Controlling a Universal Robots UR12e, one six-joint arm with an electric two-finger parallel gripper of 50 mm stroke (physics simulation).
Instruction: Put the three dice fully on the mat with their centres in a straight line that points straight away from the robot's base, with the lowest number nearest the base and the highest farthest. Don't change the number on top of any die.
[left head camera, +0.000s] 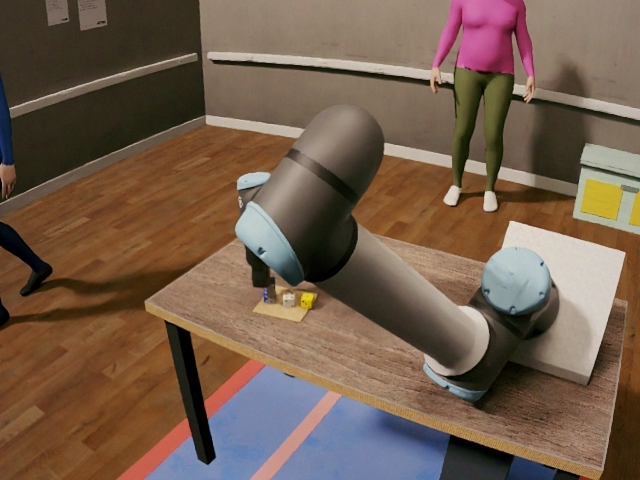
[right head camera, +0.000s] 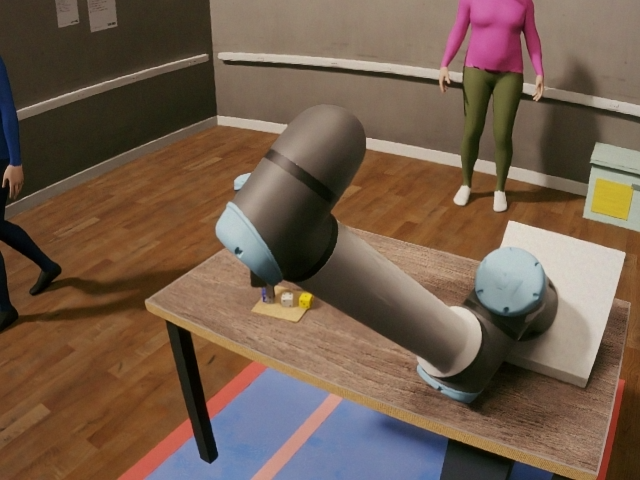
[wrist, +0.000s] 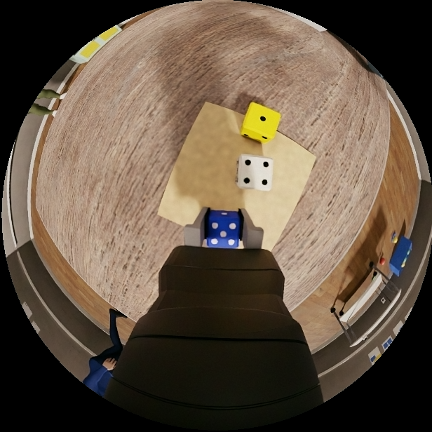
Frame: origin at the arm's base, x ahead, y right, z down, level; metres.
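Where they show: gripper, between the fingertips: (left head camera: 272, 299) (right head camera: 270, 299).
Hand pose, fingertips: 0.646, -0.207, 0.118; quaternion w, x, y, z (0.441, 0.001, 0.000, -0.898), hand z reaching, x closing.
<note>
Things, the pixels of their top centre, and the offset from my fingertips, as dx, dy, dz. Level surfaces: height alone.
- blue die, centre of its top: (left head camera: 268, 290) +0.005, -0.004, -0.030
- white die, centre of its top: (left head camera: 289, 295) (right head camera: 287, 295) -0.055, +0.010, -0.030
- tan mat, centre of its top: (left head camera: 285, 302) (right head camera: 284, 302) -0.040, +0.012, +0.000
- yellow die, centre of its top: (left head camera: 307, 296) (right head camera: 305, 296) -0.098, +0.036, -0.030
- wooden table, height of its surface: dz +0.004
My gripper (wrist: 223, 217) is shut on the blue die (wrist: 223, 229) (left head camera: 266, 295), which shows five on top, at the mat's edge farthest from the base. Whether the die touches the mat is hard to tell. The white die (wrist: 255, 172) (left head camera: 288, 300) (right head camera: 286, 299) shows four on top and stands on the tan mat (wrist: 195, 165) (left head camera: 276, 311) (right head camera: 273, 311), between the other two dice. The yellow die (wrist: 261, 122) (left head camera: 307, 300) (right head camera: 305, 300) shows one on top and sits at the mat's edge nearest the base, seemingly partly over that edge. The fingers partly hide the blue die in the head views.
The wooden table (left head camera: 341, 341) (right head camera: 336, 335) carries the mat, the arm and a white slab (left head camera: 573, 310) (right head camera: 568, 310) by the arm's base. The arm's large elbow and forearm hang over the table. Two human figures stand on the floor away from the table.
</note>
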